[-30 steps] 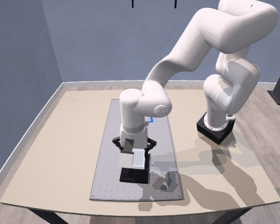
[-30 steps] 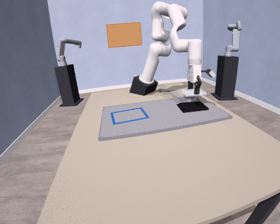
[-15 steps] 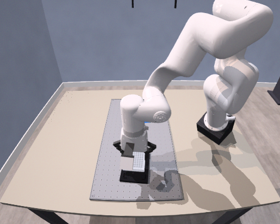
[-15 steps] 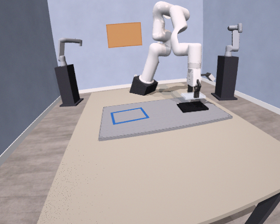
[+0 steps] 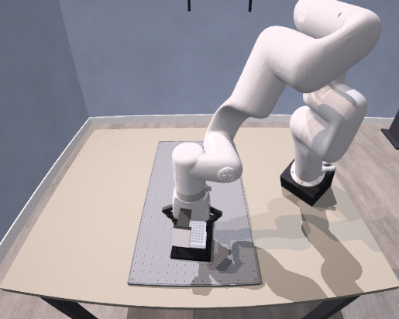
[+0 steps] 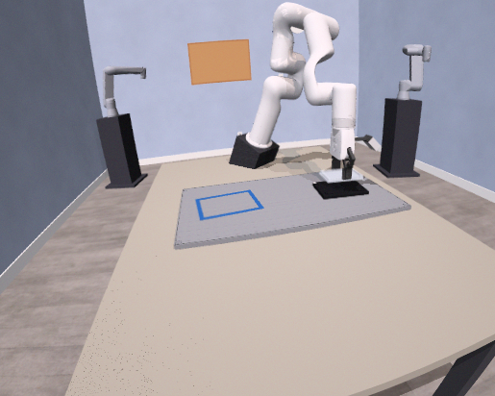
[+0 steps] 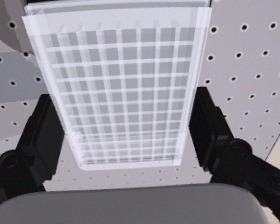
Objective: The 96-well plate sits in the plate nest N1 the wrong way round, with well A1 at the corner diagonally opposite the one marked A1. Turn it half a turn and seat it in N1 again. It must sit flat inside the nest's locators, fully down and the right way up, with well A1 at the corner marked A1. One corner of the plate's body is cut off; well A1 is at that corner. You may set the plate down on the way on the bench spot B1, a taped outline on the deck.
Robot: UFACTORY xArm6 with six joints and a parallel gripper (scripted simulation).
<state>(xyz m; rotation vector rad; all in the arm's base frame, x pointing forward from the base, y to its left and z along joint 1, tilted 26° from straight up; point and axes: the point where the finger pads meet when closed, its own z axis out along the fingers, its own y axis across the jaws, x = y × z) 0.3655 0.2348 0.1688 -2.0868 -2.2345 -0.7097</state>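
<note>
Right now the black plate nest N1 is 60 mm below my hand. From my hand the other things lie so: 96-well plate (10 mm below); white A1 mark (80 mm to the right, 50 mm below, 40 mm behind).
</note>
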